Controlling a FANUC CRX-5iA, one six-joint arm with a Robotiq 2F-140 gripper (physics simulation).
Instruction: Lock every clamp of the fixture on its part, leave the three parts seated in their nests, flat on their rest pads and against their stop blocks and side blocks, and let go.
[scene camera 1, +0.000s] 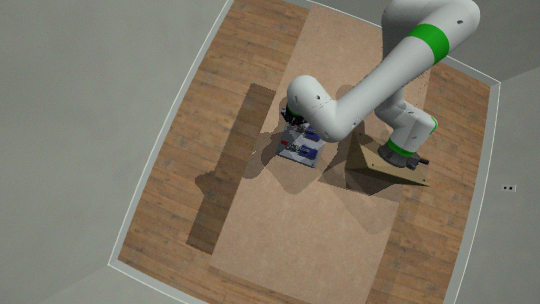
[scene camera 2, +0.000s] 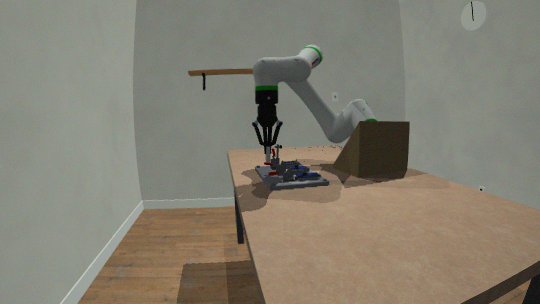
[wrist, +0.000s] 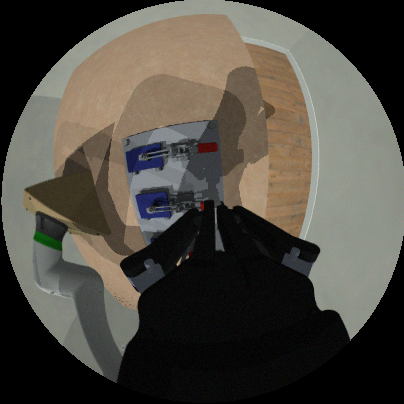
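Seen in the pictures: gripper, between the fingertips: (scene camera 1: 290, 125) (scene camera 2: 268, 162) (wrist: 212, 198); arm's base, origin of its link: (scene camera 1: 391, 157) (scene camera 2: 374, 141) (wrist: 51, 219).
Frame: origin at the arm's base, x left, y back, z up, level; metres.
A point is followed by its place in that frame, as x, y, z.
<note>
The grey fixture plate (scene camera 1: 295, 136) {0.023, -0.482, -0.126} (scene camera 2: 300, 185) {0.150, -0.446, -0.132} (wrist: 150, 180) {0.033, -0.391, -0.126} lies on the table. Blue parts (scene camera 1: 308, 152) (scene camera 2: 312, 175) {0.107, -0.379, -0.110} (wrist: 131, 160) {0.088, -0.360, -0.110} sit on it in a row. In the wrist view, the nearest-edge clamp and the middle clamp have their arms over the blue parts, with red handles (wrist: 207, 147) {0.081, -0.531, -0.090} pointing outward. In scene camera 2, a far clamp arm (scene camera 2: 278, 147) stands upright beside a raised red handle (scene camera 2: 273, 153) {-0.128, -0.475, -0.054}. My gripper (scene camera 2: 268, 159) {-0.011, -0.529, -0.068} (wrist: 212, 198) {-0.011, -0.529, -0.068} is shut and empty, pointing down beside the handles. It hides most of the third station; seating contacts are too small to tell.
A brown wedge-shaped stand (scene camera 1: 382, 167) {0.083, -0.086, 0.080} (scene camera 2: 382, 150) {0.104, -0.026, -0.030} (wrist: 70, 202) {0.033, -0.165, -0.035} bears the arm's base beside the fixture. The table (scene camera 1: 300, 225) {0.478, -0.308, -0.141} (scene camera 2: 400, 235) {0.620, -0.361, -0.141} (wrist: 190, 50) {0.413, -0.527, -0.141} has an edge close to the handle side of the plate. My forearm (scene camera 1: 375, 87) {-0.045, -0.358, 0.401} passes over the table.
</note>
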